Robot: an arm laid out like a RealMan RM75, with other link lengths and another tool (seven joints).
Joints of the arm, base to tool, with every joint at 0 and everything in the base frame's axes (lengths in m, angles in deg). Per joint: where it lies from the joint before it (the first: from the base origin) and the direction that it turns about. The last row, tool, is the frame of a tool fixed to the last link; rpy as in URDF.
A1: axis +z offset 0 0 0.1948
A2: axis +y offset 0 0 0
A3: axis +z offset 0 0 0.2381
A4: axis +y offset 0 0 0
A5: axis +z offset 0 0 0.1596
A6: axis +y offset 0 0 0
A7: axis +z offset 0 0 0.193
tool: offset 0.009 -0.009 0.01 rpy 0 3.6 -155.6
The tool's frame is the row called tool.
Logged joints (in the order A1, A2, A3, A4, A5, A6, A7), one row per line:
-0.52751 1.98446 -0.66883 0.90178 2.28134 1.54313 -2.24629
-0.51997 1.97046 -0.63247 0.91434 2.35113 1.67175 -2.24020
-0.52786 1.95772 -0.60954 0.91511 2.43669 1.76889 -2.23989
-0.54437 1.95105 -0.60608 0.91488 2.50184 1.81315 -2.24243
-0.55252 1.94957 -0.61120 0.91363 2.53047 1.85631 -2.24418
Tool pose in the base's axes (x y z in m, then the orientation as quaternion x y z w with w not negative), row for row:
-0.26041 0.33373 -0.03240 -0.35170 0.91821 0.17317 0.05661
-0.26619 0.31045 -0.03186 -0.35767 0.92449 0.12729 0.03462
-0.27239 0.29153 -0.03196 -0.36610 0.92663 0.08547 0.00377
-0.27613 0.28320 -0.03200 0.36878 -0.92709 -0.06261 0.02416
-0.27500 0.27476 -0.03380 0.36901 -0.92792 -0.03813 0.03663
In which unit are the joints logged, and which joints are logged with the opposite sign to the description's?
The joints are logged in radians. Opposite sign: A2, A3.
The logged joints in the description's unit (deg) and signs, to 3 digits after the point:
-30.224 -113.701 38.321 51.668 130.711 88.415 -128.703
-29.792 -112.899 36.238 52.388 134.710 95.784 -128.354
-30.244 -112.169 34.924 52.432 139.612 101.350 -128.336
-31.190 -111.787 34.726 52.419 143.345 103.886 -128.482
-31.657 -111.702 35.019 52.347 144.985 106.359 -128.582

